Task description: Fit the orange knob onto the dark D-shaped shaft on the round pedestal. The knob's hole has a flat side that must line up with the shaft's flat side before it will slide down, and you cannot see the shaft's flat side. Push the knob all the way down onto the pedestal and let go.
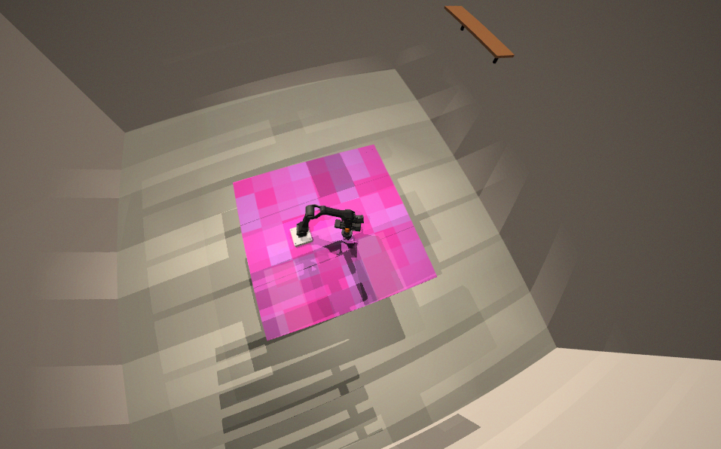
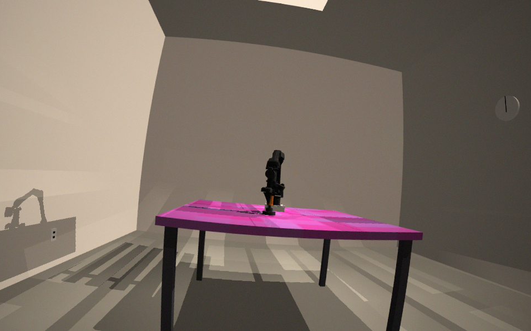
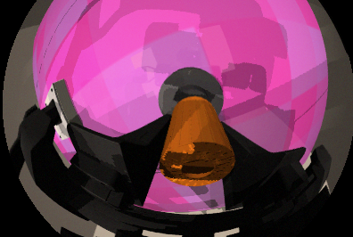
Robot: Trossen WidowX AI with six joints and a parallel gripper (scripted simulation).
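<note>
The orange knob is 2 cm above my gripper tip. Round my gripper tip: dark round pedestal: 4 cm below.
</note>
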